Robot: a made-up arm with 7 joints. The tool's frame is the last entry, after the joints.
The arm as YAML. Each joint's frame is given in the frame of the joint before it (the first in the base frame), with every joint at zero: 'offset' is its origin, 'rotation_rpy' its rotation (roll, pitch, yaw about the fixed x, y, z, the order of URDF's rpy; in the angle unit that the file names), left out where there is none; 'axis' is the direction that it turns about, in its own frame. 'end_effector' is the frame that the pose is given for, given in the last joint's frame.
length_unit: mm
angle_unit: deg
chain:
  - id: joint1
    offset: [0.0, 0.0, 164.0]
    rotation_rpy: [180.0, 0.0, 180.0]
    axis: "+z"
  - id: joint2
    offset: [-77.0, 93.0, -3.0]
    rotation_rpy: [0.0, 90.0, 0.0]
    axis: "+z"
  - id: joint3
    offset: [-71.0, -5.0, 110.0]
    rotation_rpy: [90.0, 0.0, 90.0]
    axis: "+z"
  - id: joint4
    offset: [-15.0, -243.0, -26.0]
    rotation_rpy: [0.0, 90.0, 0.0]
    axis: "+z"
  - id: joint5
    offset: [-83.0, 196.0, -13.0]
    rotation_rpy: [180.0, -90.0, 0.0]
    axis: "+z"
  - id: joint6
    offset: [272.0, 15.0, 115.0]
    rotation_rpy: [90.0, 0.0, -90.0]
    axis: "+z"
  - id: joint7
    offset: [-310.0, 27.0, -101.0]
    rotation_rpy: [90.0, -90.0, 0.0]
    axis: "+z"
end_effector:
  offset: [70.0, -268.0, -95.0]
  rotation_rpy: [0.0, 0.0, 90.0]
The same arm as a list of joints. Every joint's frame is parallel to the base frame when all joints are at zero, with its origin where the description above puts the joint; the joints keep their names.
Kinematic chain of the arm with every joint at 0, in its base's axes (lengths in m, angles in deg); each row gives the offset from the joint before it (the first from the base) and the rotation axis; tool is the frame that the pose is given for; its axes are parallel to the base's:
joint1: xyz 0 0 0.164 axis -z
joint2: xyz 0.077 0.093 0.003 axis -x
joint3: xyz -0.11 -0.005 -0.071 axis +z
joint4: xyz 0.243 -0.015 -0.026 axis +y
joint5: xyz -0.196 -0.013 0.083 axis -z
joint6: xyz 0.015 0.272 -0.115 axis -y
joint7: xyz 0.31 0.101 -0.027 axis +z
tool: xyz -0.268 -0.07 -0.095

